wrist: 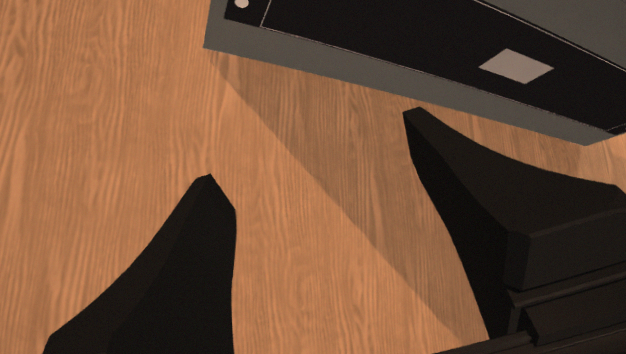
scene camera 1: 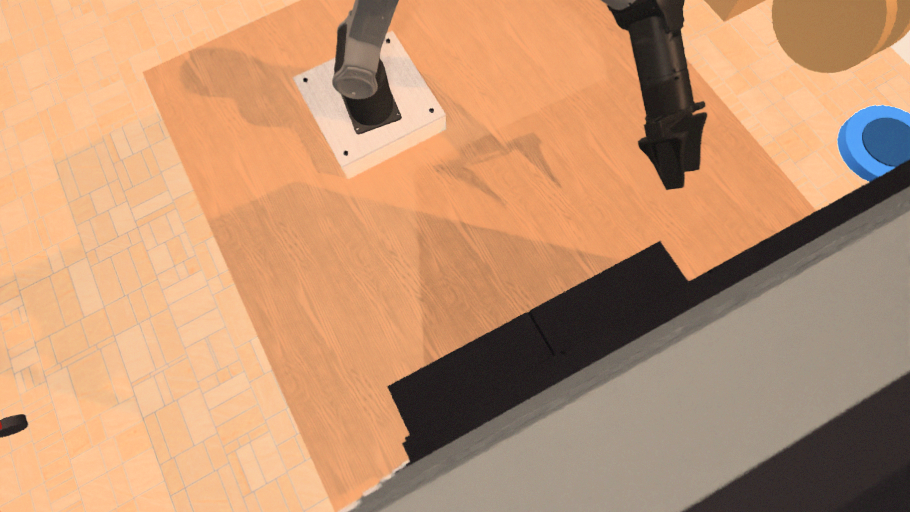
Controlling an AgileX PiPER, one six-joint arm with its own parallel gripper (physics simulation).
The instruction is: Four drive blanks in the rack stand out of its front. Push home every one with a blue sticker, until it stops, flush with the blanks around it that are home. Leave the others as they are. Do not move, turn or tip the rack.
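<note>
A rack is there to be seen, and so is my gripper. I find the gripper in the wrist view too.
</note>
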